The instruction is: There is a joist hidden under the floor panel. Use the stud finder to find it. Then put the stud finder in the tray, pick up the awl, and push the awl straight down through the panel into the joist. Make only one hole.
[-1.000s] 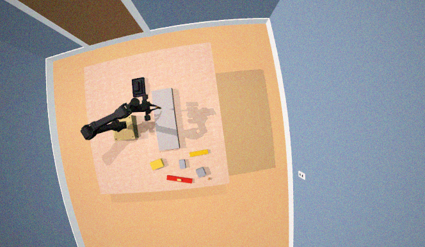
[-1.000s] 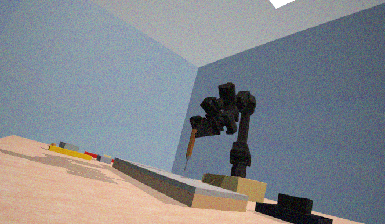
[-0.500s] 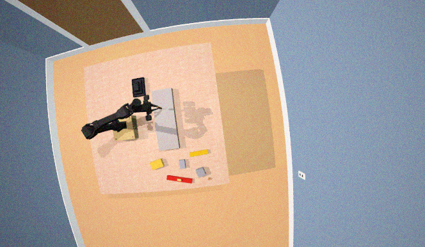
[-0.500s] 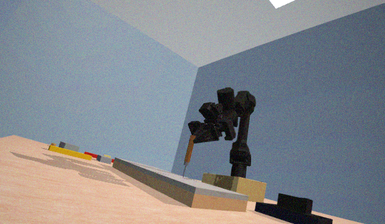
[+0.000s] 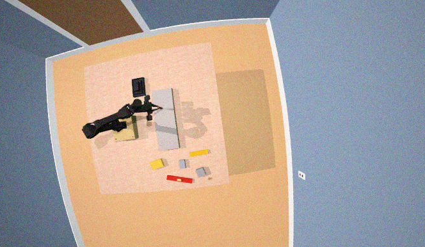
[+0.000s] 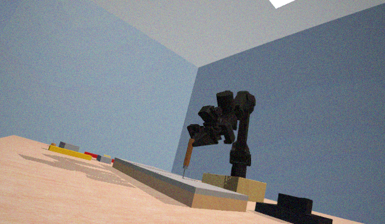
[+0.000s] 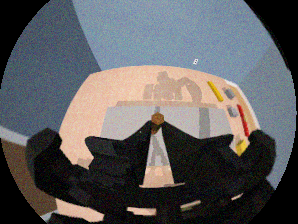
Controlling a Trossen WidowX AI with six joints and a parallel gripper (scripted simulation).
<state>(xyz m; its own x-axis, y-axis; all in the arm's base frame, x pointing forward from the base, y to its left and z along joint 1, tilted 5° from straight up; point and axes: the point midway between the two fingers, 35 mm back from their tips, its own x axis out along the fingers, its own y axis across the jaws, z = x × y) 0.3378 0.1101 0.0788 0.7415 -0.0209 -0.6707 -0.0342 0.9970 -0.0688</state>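
My gripper tip is now 5 cm above the awl. Also, from my gripper tip: green light (25 cm to the left, 23 cm behind, 8 cm below); dark tray (23 cm behind, 22 cm to the left, 13 cm below); stud finder (24 cm to the left, 23 cm behind, 9 cm below).
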